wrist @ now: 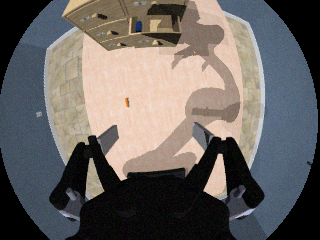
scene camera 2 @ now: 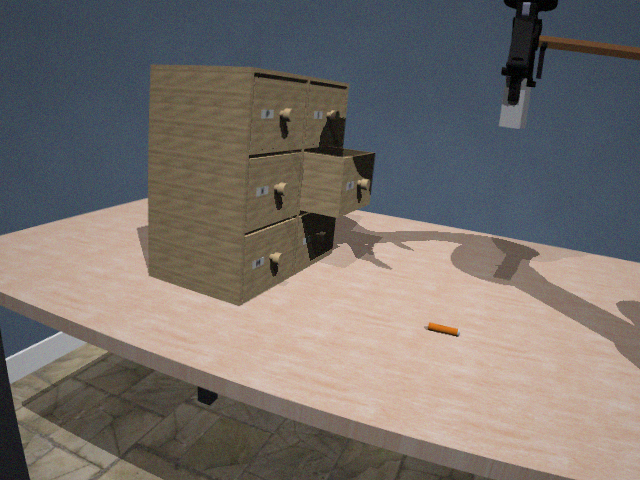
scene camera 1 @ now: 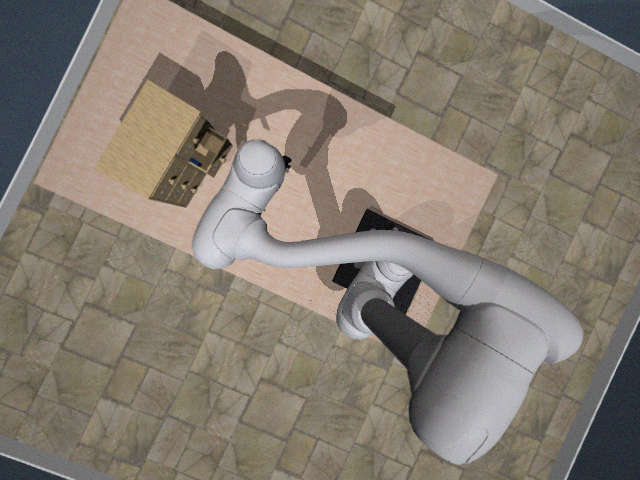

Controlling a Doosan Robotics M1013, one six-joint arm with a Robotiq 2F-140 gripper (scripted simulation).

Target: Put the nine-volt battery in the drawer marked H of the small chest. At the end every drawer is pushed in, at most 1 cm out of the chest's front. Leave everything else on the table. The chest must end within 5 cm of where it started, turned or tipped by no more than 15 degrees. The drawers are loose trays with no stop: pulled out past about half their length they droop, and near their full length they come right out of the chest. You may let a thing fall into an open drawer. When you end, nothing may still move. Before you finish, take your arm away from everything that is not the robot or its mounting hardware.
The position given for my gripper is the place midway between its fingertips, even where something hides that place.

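There is a small wooden chest, which I can see both at [scene camera 2: 199,116] and at [scene camera 1: 155,127]. A drawer is visible to me as well [scene camera 2: 331,186], and I find the drawer again at [wrist: 156,29] and [scene camera 1: 213,147]. Then there is my gripper [scene camera 2: 513,127], visible from the wrist too [wrist: 154,130].
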